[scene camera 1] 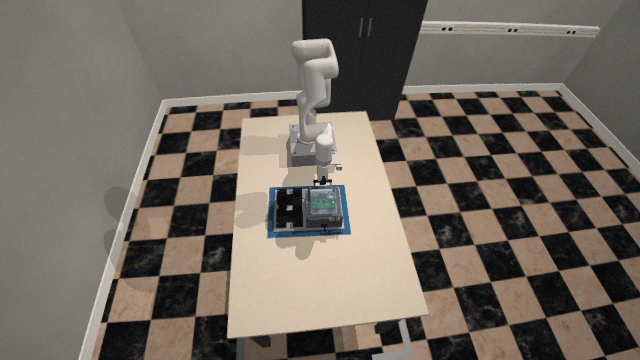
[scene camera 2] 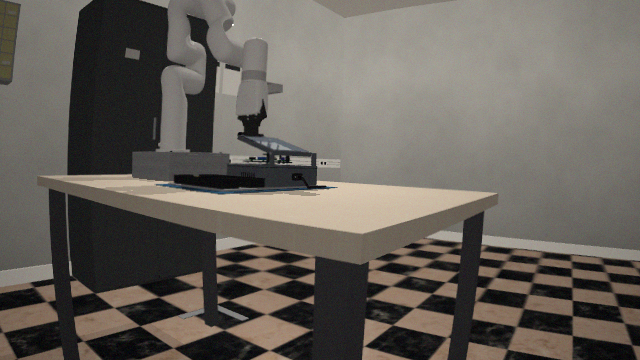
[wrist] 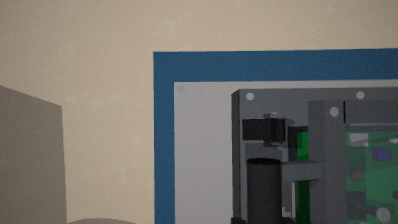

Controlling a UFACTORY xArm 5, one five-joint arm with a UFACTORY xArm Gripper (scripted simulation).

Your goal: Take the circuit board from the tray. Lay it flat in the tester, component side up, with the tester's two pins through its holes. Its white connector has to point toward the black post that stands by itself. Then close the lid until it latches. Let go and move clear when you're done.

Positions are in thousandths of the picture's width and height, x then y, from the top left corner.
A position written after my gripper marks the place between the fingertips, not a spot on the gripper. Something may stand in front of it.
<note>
In view: my gripper (scene camera 2: 391, 388), a black post (wrist: 637, 578) and a clear lid (scene camera 2: 441, 412).
</note>
